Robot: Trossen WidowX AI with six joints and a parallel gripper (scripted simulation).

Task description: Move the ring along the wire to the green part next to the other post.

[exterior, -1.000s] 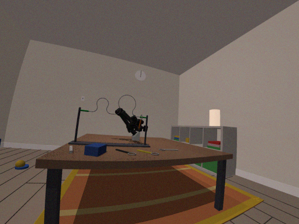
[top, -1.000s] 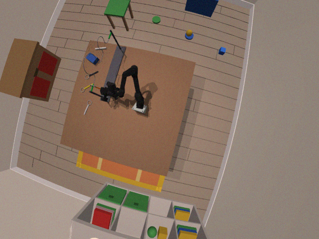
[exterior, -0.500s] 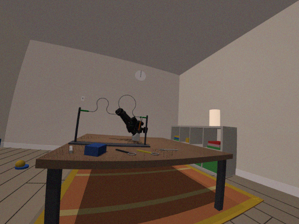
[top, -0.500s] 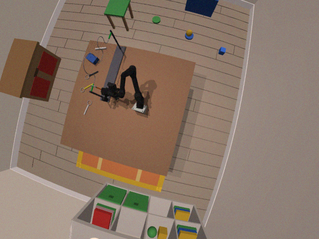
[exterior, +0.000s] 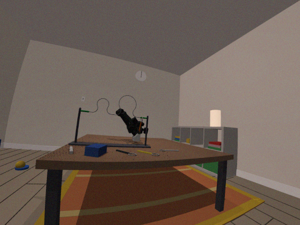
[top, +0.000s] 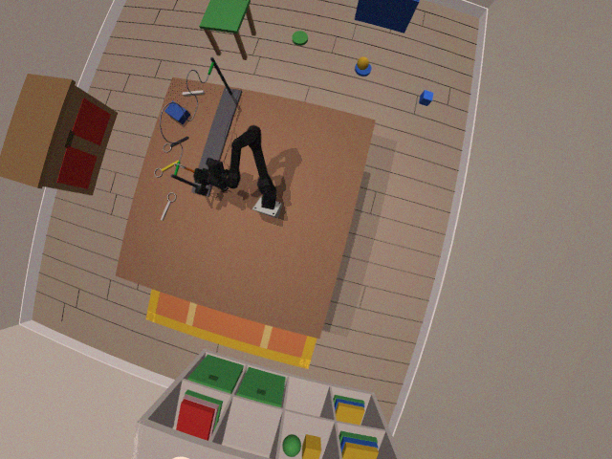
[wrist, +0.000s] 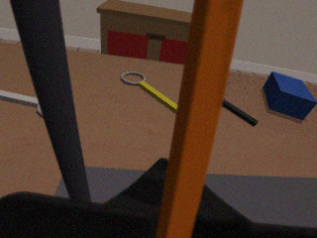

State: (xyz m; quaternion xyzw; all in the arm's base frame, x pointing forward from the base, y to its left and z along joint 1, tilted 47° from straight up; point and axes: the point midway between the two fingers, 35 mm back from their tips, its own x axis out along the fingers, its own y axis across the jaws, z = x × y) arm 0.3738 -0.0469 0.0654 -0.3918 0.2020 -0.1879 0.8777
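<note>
My gripper tip is now 10 cm below the ring with orange handle. Also, from my gripper tip: black-handled ring 27 cm ahead, 17 cm to the right, 12 cm below; yellow-handled ring 29 cm ahead, 1 cm to the right, 12 cm below; white-handled ring 21 cm ahead, 19 cm to the left, 12 cm below.
</note>
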